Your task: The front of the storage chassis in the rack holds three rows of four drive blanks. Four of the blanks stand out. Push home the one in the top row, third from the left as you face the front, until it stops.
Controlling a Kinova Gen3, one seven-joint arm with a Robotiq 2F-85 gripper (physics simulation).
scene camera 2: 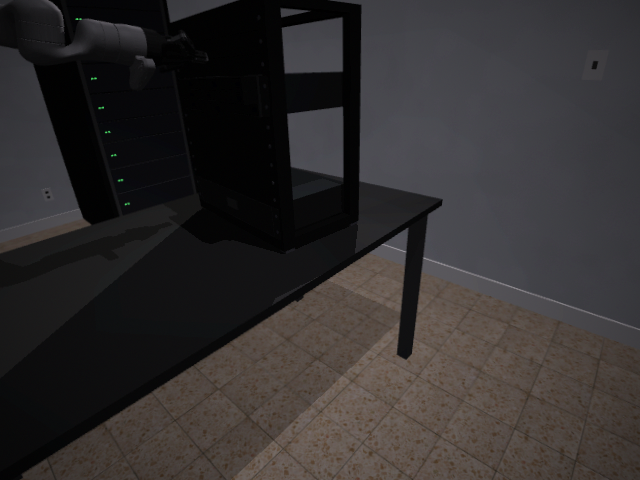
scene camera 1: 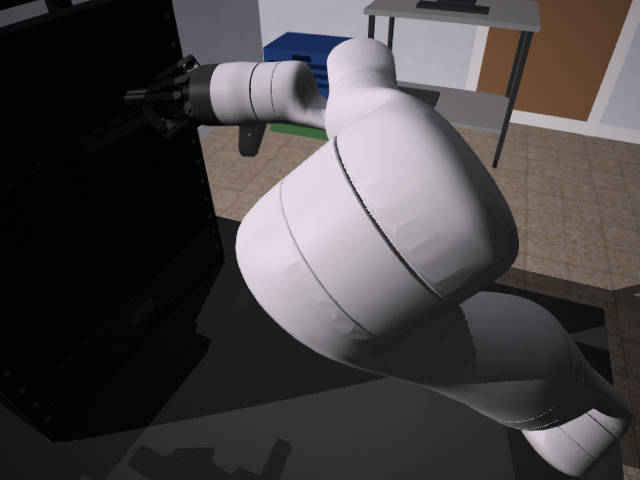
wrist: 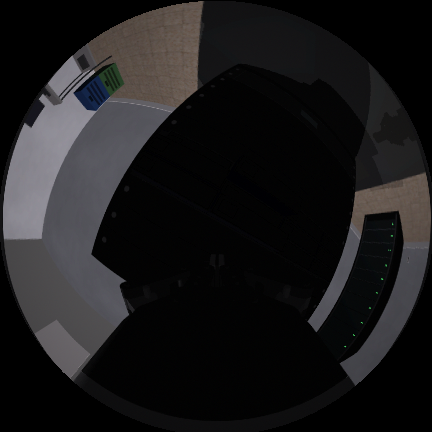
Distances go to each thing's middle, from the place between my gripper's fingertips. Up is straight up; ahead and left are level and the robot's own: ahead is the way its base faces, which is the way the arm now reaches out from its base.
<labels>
My hand is 190 mm short of the black rack (scene camera 1: 115, 227), 180 mm above it and 50 mm to the right of it.
</labels>
